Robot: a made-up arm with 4 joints. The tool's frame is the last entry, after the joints. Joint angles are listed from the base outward.
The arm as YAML. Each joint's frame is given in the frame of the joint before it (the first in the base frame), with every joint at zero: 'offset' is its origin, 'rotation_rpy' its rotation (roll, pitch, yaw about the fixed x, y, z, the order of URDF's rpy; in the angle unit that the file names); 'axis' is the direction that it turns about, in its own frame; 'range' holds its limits. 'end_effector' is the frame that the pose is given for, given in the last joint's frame.
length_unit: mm
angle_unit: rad
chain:
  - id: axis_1
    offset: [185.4, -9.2, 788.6]
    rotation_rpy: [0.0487, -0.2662, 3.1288]
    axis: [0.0, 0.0, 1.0]
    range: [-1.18, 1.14]
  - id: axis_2
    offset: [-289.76, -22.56, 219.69]
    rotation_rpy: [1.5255, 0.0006, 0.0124]
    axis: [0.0, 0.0, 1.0]
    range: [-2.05, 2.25]
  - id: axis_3
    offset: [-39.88, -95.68, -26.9]
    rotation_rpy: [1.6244, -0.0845, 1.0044]
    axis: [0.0, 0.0, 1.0]
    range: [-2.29, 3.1]
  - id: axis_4
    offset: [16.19, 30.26, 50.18]
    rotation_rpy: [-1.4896, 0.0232, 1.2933]
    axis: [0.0, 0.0, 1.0]
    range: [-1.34, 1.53]
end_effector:
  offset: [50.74, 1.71, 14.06]
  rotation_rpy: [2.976, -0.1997, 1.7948]
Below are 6 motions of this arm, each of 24 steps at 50 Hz.
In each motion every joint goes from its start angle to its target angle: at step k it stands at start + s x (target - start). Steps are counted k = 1, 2, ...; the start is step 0. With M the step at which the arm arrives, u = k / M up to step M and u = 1 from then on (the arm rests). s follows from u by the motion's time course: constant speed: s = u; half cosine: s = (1 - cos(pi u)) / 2; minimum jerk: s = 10 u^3 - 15 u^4 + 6 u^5.
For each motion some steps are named. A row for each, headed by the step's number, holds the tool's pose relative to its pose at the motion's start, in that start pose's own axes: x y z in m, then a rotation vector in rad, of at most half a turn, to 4 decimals.
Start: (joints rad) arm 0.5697 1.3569 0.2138 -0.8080
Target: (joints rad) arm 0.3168 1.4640 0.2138 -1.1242
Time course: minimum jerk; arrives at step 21
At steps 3, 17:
3: -0.0010 -0.0007 0.0002 0.0042 -0.0015 0.0044
17: -0.0427 -0.0290 0.0037 0.1681 -0.0958 0.1807

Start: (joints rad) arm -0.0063 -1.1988 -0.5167 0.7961
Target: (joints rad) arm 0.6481 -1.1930 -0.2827 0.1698
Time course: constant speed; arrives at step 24
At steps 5, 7, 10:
5: -0.0355 0.0294 -0.0298 0.0372 0.0410 0.1359
7: -0.0508 0.0414 -0.0400 0.0542 0.0553 0.1900
10: -0.0747 0.0596 -0.0533 0.0819 0.0746 0.2710

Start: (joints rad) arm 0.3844 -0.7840 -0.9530 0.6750
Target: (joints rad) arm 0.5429 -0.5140 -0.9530 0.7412
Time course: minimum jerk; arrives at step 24
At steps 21, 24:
21: -0.0231 0.0228 -0.0399 0.0276 0.2781 -0.2265
24: -0.0235 0.0232 -0.0405 0.0276 0.2826 -0.2301

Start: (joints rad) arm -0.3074 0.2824 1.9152 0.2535
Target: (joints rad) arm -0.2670 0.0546 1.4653 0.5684
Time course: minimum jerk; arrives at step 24
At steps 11, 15, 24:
11: 0.0147 0.0073 0.0264 0.2115 0.1245 -0.1564
15: 0.0265 0.0090 0.0444 0.3618 0.2189 -0.2651
24: 0.0378 0.0081 0.0595 0.4979 0.3088 -0.3599

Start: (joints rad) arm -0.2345 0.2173 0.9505 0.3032
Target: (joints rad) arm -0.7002 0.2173 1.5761 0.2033
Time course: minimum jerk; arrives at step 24
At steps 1, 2, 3, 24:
1: 0.0001 0.0000 -0.0001 -0.0005 0.0000 -0.0003
2: 0.0005 -0.0003 -0.0007 -0.0037 -0.0004 -0.0023
3: 0.0016 -0.0009 -0.0022 -0.0116 -0.0011 -0.0074
24: 0.0683 -0.1008 -0.1368 -0.7888 0.0379 -0.3577

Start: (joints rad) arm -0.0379 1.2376 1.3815 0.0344
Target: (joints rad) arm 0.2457 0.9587 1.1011 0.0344
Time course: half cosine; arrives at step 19
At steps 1, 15, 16, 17, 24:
1: 0.0002 0.0003 0.0004 0.0014 -0.0016 -0.0010
15: 0.0119 0.0313 0.0589 0.2032 -0.2469 -0.0883
16: 0.0119 0.0328 0.0620 0.2143 -0.2609 -0.0901
17: 0.0119 0.0339 0.0643 0.2224 -0.2712 -0.0913
24: 0.0118 0.0348 0.0662 0.2291 -0.2797 -0.0922

